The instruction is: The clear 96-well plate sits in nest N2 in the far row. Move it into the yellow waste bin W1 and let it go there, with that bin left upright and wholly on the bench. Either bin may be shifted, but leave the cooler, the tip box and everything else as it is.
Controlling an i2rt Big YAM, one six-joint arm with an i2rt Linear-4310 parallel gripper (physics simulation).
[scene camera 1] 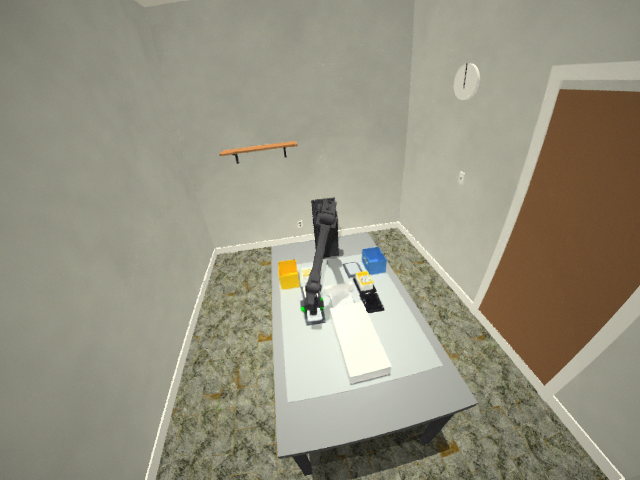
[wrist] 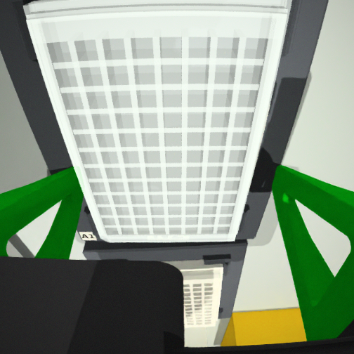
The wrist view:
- gripper: 177, 176
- clear 96-well plate: 162, 115
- cream plate: 201, 282
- dark nest N2: 292, 72
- nest N4: 93, 249
